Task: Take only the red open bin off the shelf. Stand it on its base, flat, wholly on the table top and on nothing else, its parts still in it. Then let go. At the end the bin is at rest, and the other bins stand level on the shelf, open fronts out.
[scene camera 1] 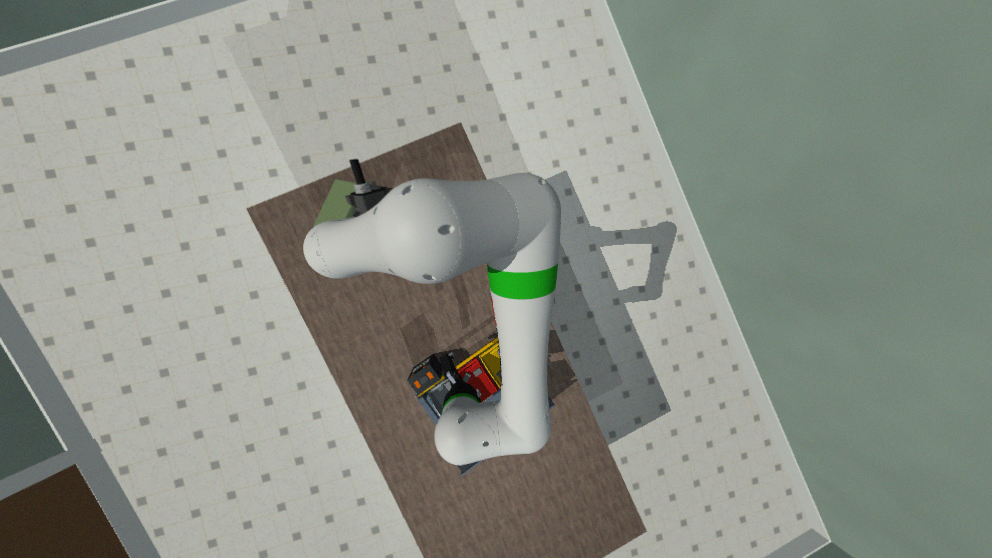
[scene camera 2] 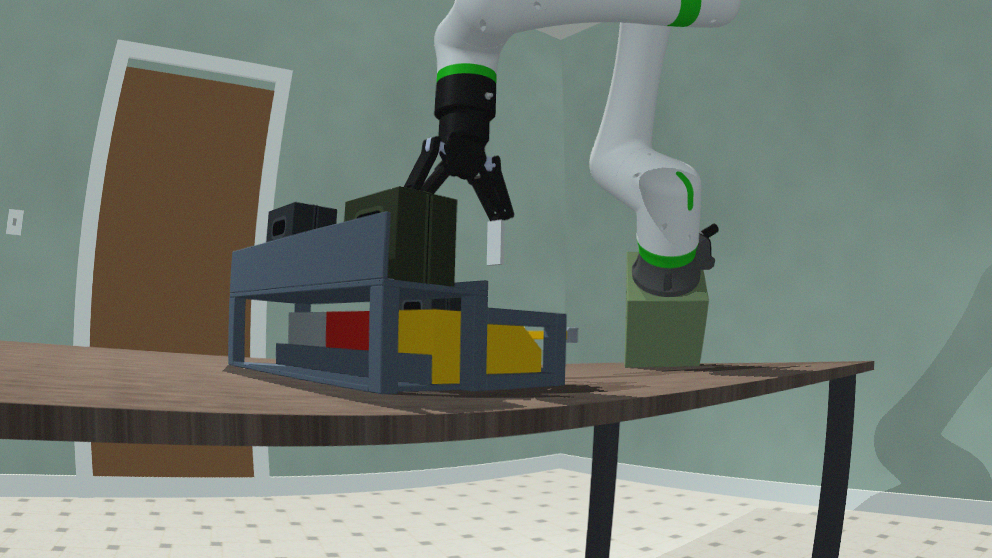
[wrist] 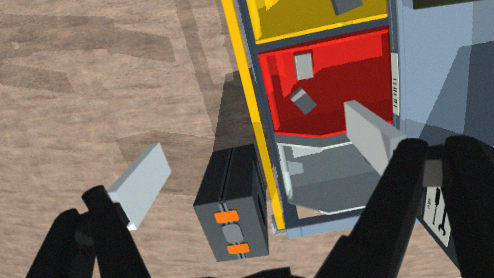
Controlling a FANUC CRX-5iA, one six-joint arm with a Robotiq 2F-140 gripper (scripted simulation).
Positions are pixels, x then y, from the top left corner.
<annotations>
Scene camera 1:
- red open bin: 486,385
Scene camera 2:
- gripper: 459,259
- red open bin: 345,329
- yellow bin: 436,332
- grey bin: 304,328
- dark green box: 422,248
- black box: 294,218
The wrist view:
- gripper: 251,139
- red open bin: 360,70
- grey bin: 334,180
</annotations>
